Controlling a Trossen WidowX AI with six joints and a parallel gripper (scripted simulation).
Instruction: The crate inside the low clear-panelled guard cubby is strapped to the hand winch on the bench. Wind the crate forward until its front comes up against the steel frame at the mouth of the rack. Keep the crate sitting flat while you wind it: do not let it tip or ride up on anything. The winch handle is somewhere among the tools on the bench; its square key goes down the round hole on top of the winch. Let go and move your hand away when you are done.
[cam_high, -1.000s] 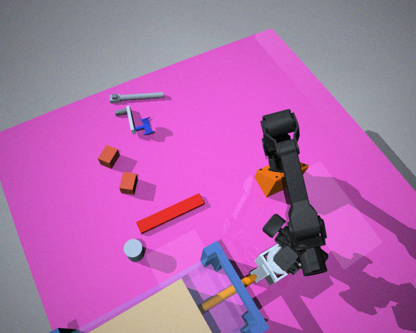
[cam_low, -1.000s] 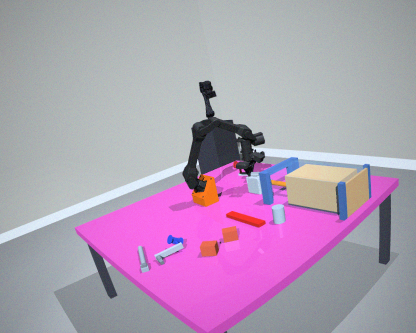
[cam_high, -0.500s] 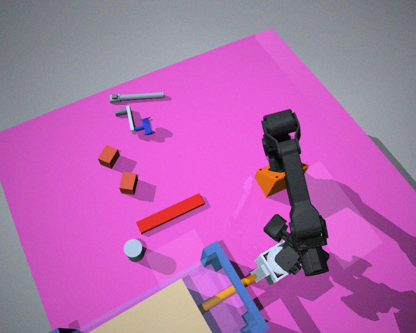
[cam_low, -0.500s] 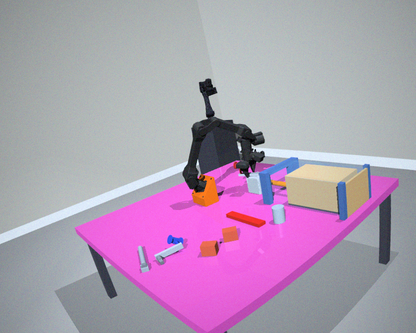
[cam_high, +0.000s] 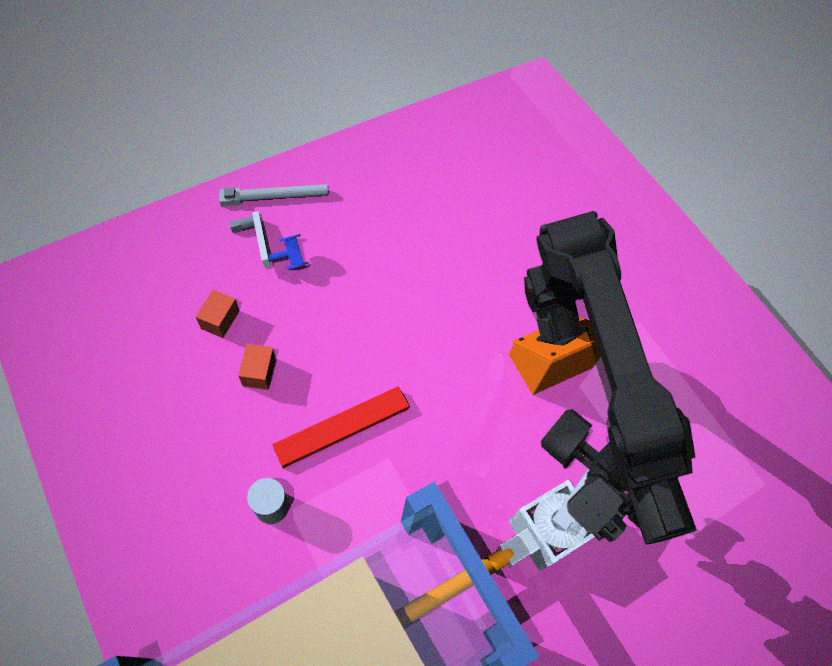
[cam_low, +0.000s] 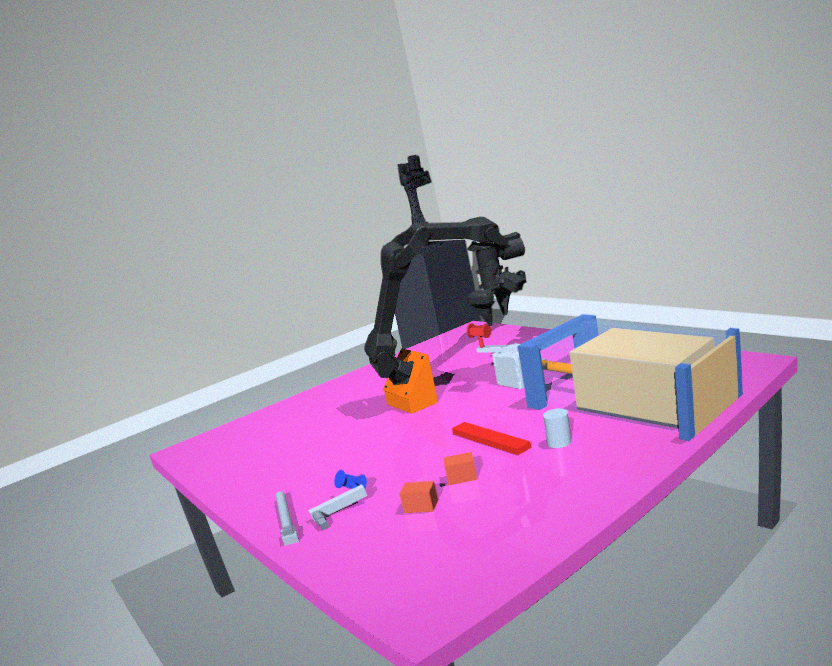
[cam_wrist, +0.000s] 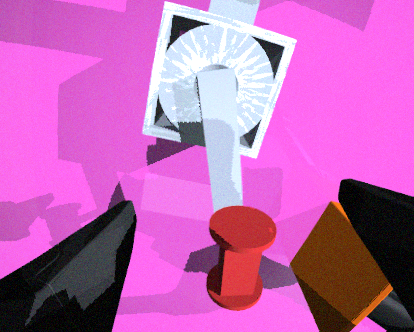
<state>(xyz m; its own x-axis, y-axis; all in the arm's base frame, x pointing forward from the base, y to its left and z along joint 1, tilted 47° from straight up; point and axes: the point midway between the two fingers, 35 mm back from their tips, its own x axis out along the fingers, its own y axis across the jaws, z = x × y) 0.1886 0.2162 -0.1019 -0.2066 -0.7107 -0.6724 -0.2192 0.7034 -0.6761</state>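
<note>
My gripper tip is now 60 mm past the red knob, 40 mm above it and 20 mm to the left of it. The rest, counted from my gripper tip: winch handle 70 mm below, 30 mm behind, 10 mm to the right; then blue steel frame 190 mm ahead, 70 mm below, 10 mm to the right; then grey winch 140 mm below, 20 mm ahead.
</note>
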